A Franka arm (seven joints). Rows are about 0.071 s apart.
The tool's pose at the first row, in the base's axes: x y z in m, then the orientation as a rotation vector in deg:
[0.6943 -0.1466 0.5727 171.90 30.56 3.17]
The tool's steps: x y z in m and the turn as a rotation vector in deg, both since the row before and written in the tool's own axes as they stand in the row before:
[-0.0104 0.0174 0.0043 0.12 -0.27 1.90]
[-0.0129 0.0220 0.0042 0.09 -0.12 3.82]
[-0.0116 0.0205 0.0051 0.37 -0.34 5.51]
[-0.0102 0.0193 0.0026 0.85 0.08 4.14]
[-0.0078 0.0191 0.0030 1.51 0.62 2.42]
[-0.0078 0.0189 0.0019 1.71 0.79 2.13]
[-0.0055 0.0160 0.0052 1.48 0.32 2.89]
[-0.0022 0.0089 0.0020 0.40 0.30 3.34]
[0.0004 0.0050 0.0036 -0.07 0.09 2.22]
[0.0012 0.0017 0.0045 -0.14 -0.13 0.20]
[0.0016 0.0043 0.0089 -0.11 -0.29 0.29]
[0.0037 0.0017 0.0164 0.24 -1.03 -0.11]
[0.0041 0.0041 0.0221 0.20 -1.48 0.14]
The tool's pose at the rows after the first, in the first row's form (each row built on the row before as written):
[0.6907 -0.1668 0.5699 172.50 27.71 2.87]
[0.6855 -0.1920 0.5676 173.46 21.95 2.94]
[0.6796 -0.2151 0.5642 174.74 13.60 2.73]
[0.6726 -0.2359 0.5630 176.03 7.34 3.02]
[0.6665 -0.2557 0.5611 177.70 3.72 4.03]
[0.6596 -0.2750 0.5596 179.48 0.50 5.31]
[0.6545 -0.2911 0.5542 -178.74 3.94 -5.80]
[0.6521 -0.2999 0.5519 -178.04 9.11 -6.21]
[0.6522 -0.3048 0.5482 -177.82 12.56 -6.29]
[0.6535 -0.3065 0.5437 -177.93 12.88 -6.07]
[0.6551 -0.3108 0.5348 -177.99 13.34 -5.60]
[0.6596 -0.3127 0.5186 -177.74 13.11 -4.02]
[0.6641 -0.3168 0.4966 -177.45 13.26 -1.74]

